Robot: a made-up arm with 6 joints.
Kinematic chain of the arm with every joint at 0, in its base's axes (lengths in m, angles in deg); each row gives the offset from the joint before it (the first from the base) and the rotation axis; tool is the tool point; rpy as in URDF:
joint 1: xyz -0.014 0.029 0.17 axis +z
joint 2: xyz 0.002 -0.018 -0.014 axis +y
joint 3: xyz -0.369 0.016 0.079 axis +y
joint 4: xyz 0.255 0.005 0.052 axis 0.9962 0 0.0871
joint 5: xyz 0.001 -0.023 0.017 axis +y
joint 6: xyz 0.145 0.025 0.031 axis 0.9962 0 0.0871
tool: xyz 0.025 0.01 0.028 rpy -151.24 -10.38 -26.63
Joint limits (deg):
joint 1: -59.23..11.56
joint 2: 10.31..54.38
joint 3: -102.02..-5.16
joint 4: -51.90..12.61
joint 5: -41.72..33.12
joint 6: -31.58..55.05
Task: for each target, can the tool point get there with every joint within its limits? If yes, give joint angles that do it. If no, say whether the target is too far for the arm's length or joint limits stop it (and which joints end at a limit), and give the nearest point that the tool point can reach.
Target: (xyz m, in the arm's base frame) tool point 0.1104 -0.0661 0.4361
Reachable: yes | joints -45.36 27.84 -20.99 -34.97 10.77 20.45
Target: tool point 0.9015 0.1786 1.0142
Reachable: no: too far | nearest point 0.2364 0.0699 0.6940 | short by 0.746 m
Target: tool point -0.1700 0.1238 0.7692
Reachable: yes | joints -22.55 19.46 -68.45 -16.49 -14.91 36.63
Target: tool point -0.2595 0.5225 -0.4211
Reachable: no: joint limits stop it (at a limit: joint 1, joint 2, joint 3, joint 5, joint 6) | nearest point 0.1229 0.0942 0.1948 | short by 0.842 m
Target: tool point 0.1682 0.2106 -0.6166
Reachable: no: joint limits stop it (at a limit: joint 1, joint 2, joint 3, joint 5, joint 6) | nearest point 0.1203 0.0726 0.1877 | short by 0.817 m
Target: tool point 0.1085 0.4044 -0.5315
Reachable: no: joint limits stop it (at a limit: joint 1, joint 2, joint 3, joint 5, joint 6) | nearest point 0.1218 0.0900 0.1928 | short by 0.790 m
